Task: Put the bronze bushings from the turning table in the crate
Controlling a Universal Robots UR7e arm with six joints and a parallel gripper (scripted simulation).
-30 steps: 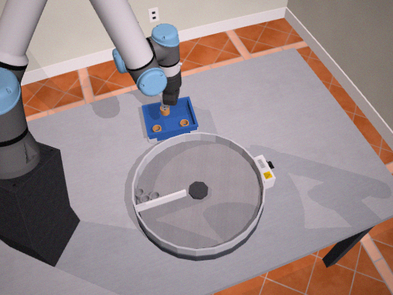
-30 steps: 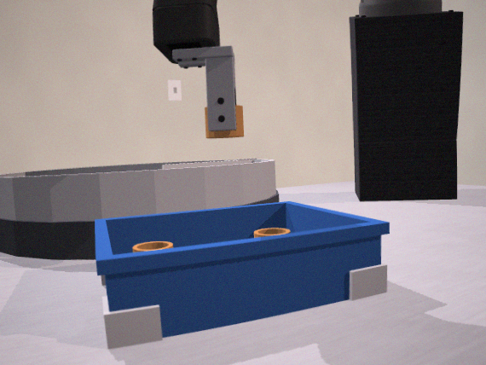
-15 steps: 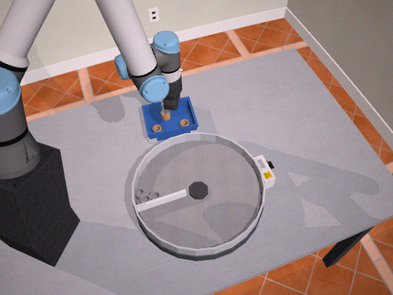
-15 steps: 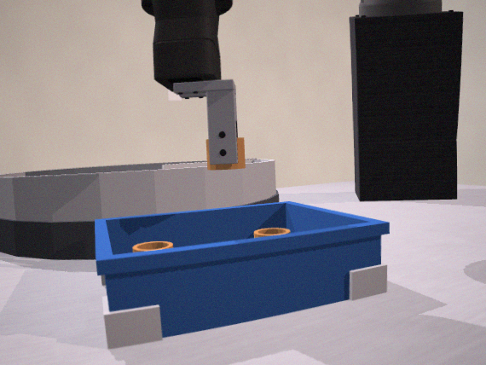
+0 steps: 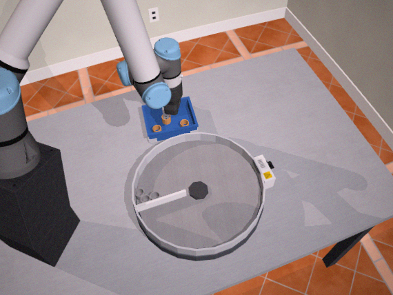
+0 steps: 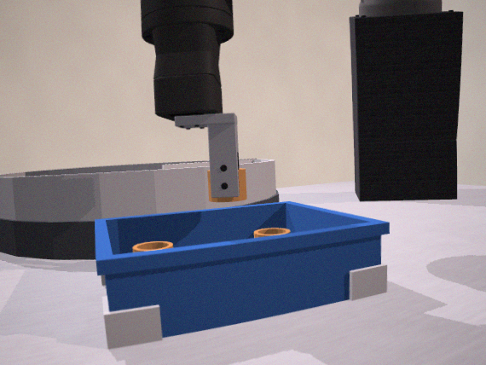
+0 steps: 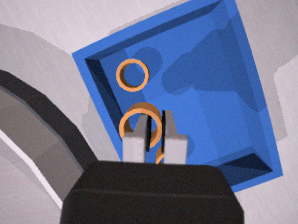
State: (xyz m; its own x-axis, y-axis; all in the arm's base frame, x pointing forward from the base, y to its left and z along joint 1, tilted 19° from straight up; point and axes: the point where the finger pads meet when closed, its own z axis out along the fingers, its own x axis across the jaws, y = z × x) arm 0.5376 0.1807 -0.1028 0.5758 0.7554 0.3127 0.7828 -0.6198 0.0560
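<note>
The blue crate is 20 mm ahead of my hand, 20 mm to the left of it and 60 mm below it. The rest, counted from my hand: turning table 30 mm behind, 310 mm to the right, 30 mm below.
</note>
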